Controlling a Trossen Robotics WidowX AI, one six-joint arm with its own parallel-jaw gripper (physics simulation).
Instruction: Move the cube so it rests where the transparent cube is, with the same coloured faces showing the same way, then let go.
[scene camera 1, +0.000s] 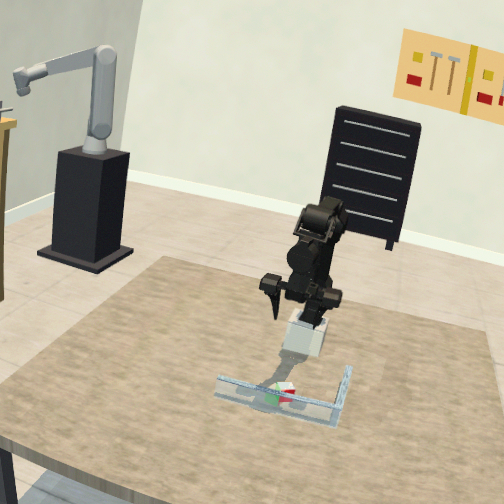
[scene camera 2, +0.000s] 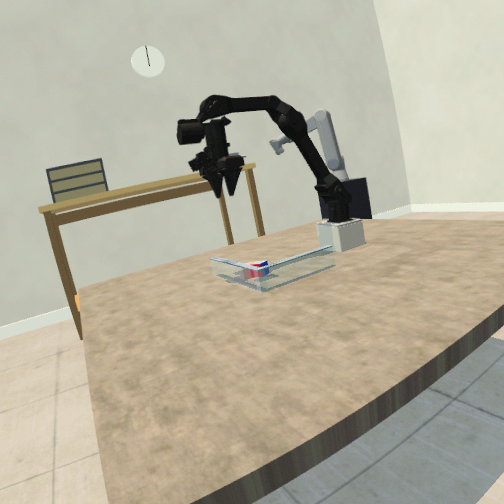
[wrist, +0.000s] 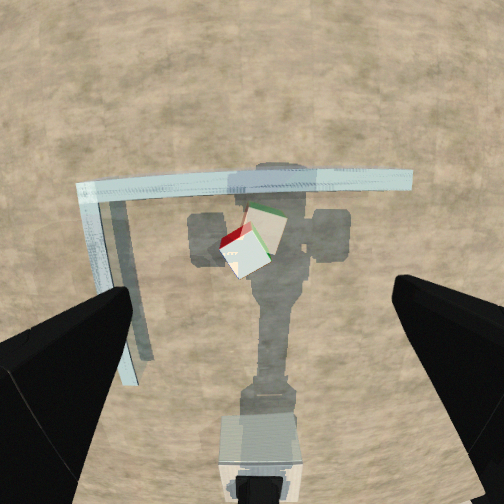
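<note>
The small cube, with white, red and green faces showing, rests on the table inside the corner of a pale glass L-shaped fence. A transparent cube overlaps it, turned at a slightly different angle. The cube also shows in scene camera 1 and in scene camera 2. My gripper hangs high above the cube, open and empty; its two dark fingers frame the wrist view.
The arm's white base block stands just behind the fence. Off the table are a black slatted rack, a grey arm on a black pedestal, and a wooden table.
</note>
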